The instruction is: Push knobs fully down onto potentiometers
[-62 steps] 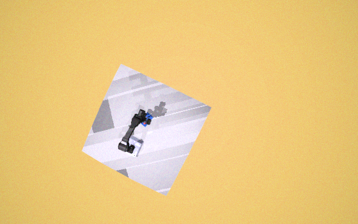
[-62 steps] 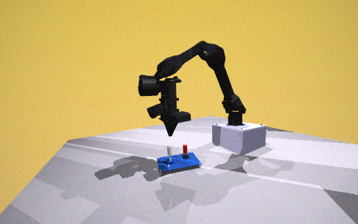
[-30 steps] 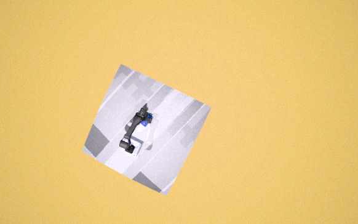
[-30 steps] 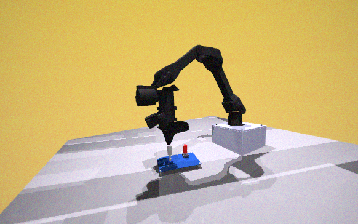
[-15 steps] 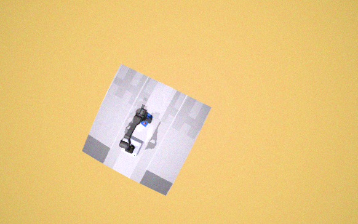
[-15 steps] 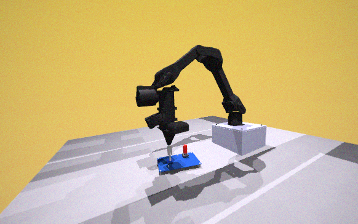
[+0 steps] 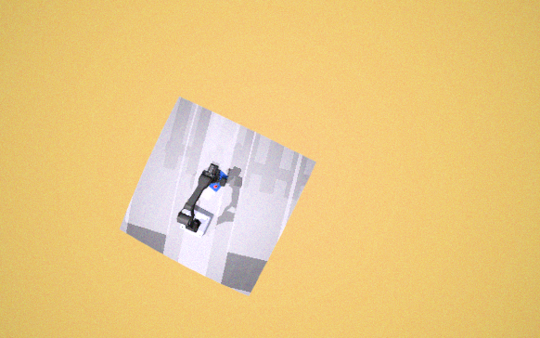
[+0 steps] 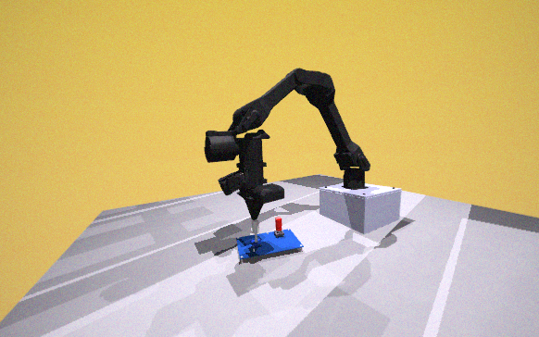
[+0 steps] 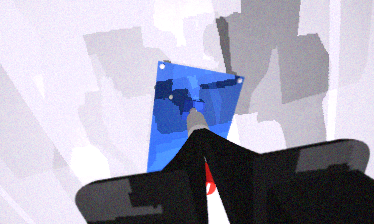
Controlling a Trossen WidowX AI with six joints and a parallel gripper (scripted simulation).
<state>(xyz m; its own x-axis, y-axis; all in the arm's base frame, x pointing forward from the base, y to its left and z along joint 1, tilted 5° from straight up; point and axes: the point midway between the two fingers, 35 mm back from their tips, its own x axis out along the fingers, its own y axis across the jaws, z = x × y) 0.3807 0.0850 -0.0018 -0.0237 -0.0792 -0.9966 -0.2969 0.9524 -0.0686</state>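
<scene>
Right now the red knob is 70 mm behind my gripper tip, 30 mm below it and 20 mm to the right of it.
</scene>
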